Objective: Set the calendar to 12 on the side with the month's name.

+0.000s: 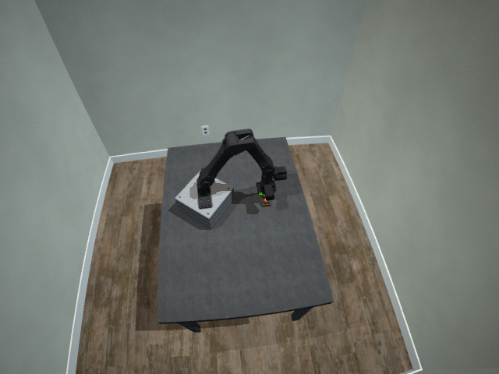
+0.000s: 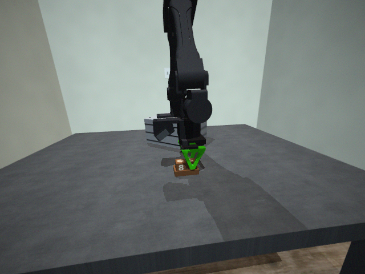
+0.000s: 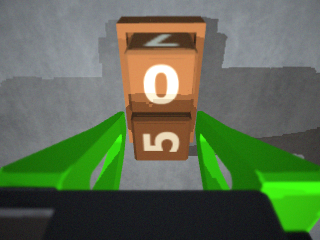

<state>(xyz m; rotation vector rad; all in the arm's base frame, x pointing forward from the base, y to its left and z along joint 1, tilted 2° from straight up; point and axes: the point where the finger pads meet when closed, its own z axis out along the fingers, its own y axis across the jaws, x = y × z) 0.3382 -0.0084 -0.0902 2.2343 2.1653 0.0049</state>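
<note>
Now: the brown tray 2 cm to the right of my hand and 2 cm below it.
</note>
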